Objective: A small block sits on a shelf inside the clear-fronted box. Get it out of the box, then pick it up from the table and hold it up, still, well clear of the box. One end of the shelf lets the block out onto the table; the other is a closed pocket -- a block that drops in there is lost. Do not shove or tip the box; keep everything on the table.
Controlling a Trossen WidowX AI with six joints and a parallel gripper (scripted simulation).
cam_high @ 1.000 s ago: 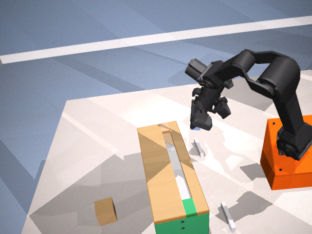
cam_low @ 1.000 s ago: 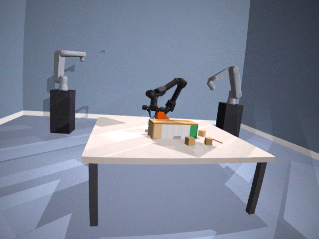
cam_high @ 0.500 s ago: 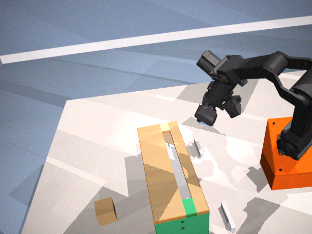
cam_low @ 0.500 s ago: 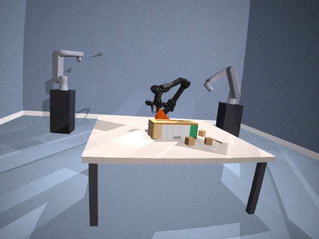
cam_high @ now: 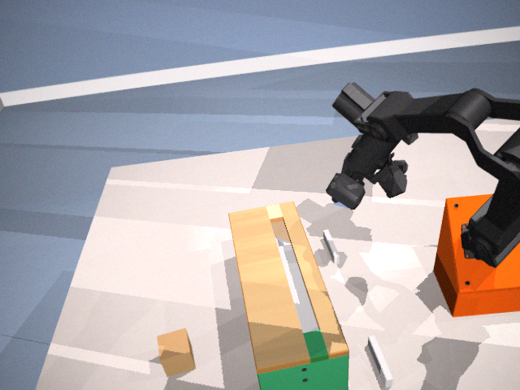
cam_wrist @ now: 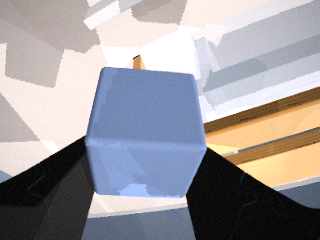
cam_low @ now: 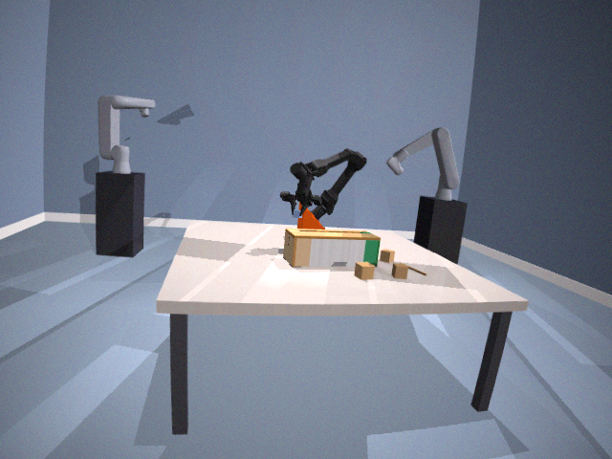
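The blue block is 1 cm to the left of my gripper tip, 1 cm behind it and 1 cm above it. Also, from my gripper tip: tan cube 32 cm ahead, 24 cm to the left, 15 cm below; thin stick 51 cm to the left, 18 cm ahead, 17 cm below.
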